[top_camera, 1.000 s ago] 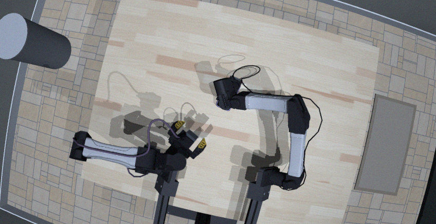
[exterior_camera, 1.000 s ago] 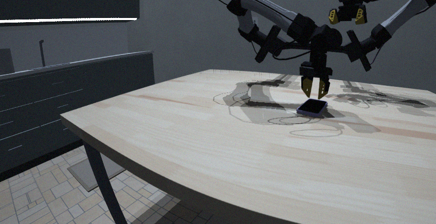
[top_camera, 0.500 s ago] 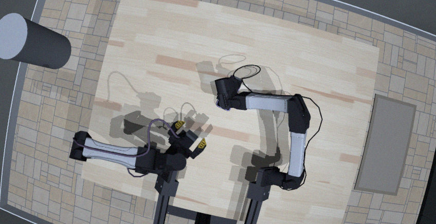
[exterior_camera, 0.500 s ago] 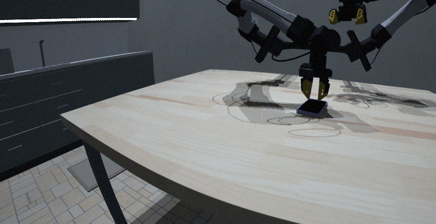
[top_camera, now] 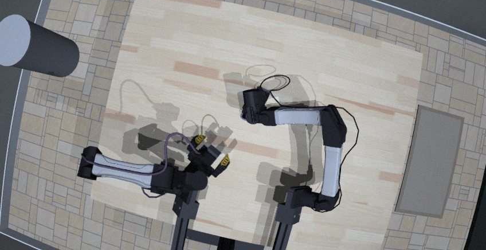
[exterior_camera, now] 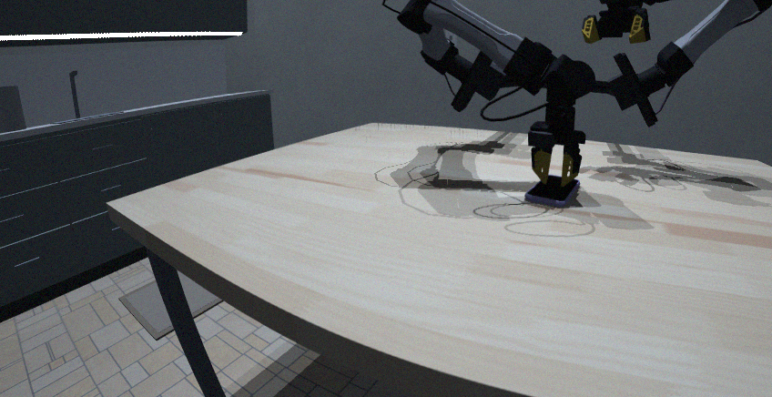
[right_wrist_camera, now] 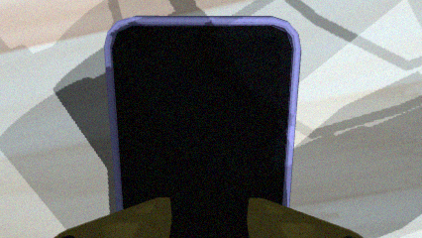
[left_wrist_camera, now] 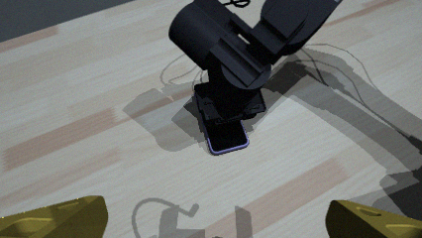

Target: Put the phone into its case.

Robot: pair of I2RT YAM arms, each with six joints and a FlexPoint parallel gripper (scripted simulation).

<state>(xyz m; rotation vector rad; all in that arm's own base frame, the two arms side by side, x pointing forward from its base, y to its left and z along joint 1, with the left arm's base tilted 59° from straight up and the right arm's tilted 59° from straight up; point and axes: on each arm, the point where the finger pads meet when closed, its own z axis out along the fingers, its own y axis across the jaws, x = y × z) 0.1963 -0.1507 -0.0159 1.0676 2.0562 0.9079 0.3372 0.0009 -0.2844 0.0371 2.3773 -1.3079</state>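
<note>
Now: the black phone 10 mm below my right hand.
</note>
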